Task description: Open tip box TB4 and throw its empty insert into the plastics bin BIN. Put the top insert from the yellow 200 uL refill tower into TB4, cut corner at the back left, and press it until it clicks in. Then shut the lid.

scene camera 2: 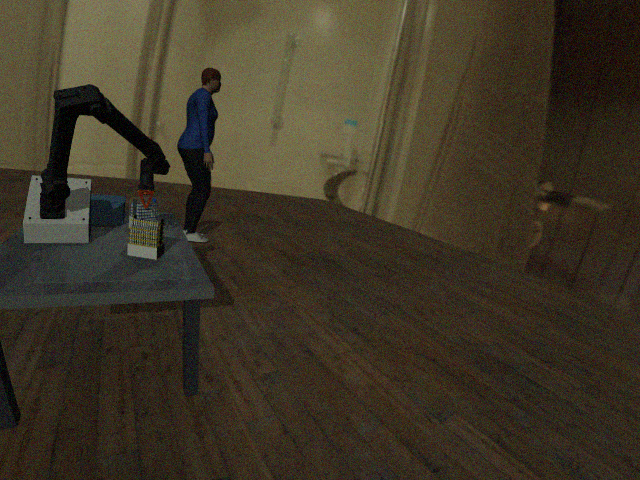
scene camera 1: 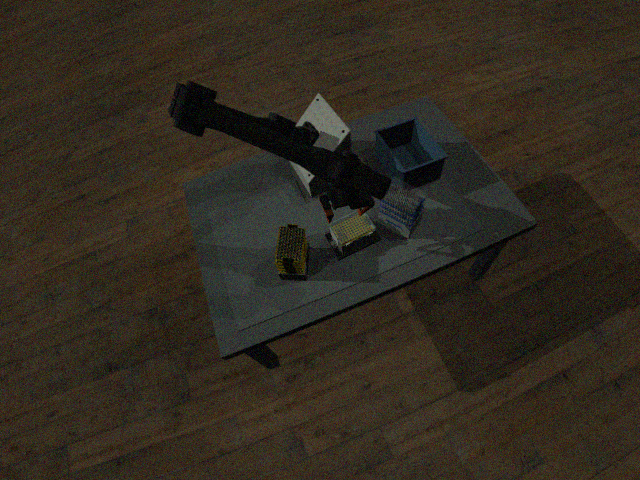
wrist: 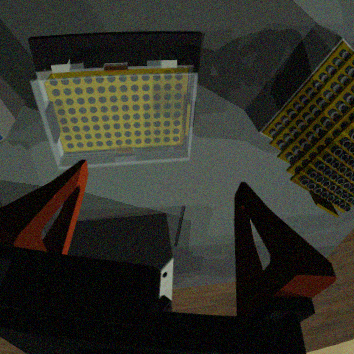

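Note:
Tip box TB4 (scene camera 1: 353,230) (wrist: 117,112) stands mid-table, its yellow perforated insert showing under a clear lid that looks shut. TB4 cannot be made out in scene camera 2. The yellow refill tower (scene camera 1: 292,250) (scene camera 2: 145,232) (wrist: 320,125) is a stack of inserts left of TB4 in scene camera 1 and at the right in the wrist view. The blue plastics bin BIN (scene camera 1: 428,169) (scene camera 2: 107,210) stands at the back right in scene camera 1. My gripper (scene camera 1: 345,214) (scene camera 2: 145,206) (wrist: 163,177) is open and empty, pointing down, above and just behind TB4 in scene camera 1.
A blue-and-white refill tower (scene camera 1: 400,211) (scene camera 2: 143,209) stands between TB4 and the bin, close to TB4. The pale arm base (scene camera 1: 323,121) (scene camera 2: 56,229) stands at the back edge of the table (scene camera 1: 232,217) (scene camera 2: 103,279). A person (scene camera 2: 199,124) stands beyond the table.

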